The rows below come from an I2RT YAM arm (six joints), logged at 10 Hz.
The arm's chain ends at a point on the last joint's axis. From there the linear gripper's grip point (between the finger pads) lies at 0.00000 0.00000 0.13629 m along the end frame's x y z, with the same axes.
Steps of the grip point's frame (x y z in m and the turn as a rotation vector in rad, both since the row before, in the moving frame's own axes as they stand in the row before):
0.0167, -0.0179, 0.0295, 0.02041, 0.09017, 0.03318
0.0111, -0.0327, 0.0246, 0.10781, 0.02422, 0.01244
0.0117, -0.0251, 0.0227, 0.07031, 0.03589, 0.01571
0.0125, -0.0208, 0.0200, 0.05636, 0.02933, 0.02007
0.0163, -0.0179, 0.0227, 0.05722, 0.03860, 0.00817
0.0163, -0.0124, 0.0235, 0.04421, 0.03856, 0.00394
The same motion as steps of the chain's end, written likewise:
0.0044, -0.0153, 0.0301, 0.02041, 0.09017, 0.03318
0.0077, -0.0181, 0.0254, 0.10781, 0.02422, 0.01244
0.0067, -0.0156, 0.0231, 0.07031, 0.03589, 0.01571
0.0084, -0.0132, 0.0203, 0.05636, 0.02933, 0.02007
0.0110, -0.0101, 0.0230, 0.05722, 0.03860, 0.00817
0.0110, -0.0064, 0.0237, 0.04421, 0.03856, 0.00394

